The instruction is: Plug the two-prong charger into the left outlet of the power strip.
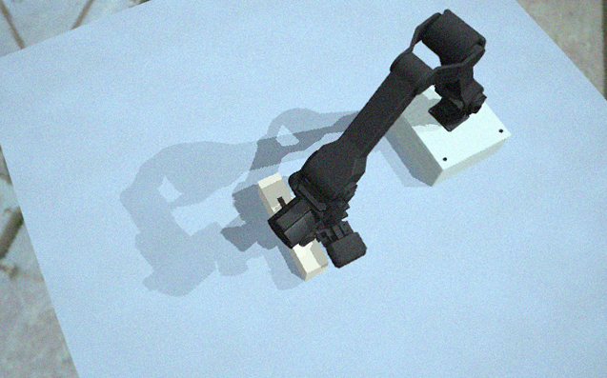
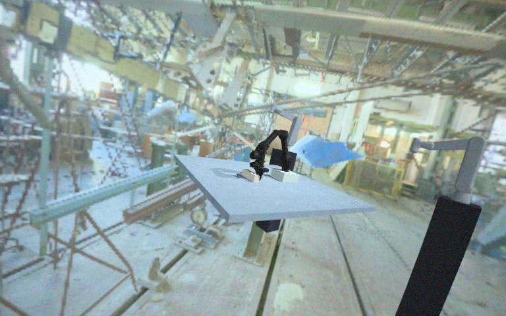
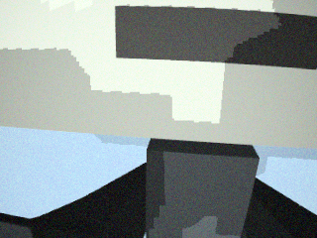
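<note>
Right now my gripper tip is 2 cm short of the dark grey charger and 1 cm below it.
</note>
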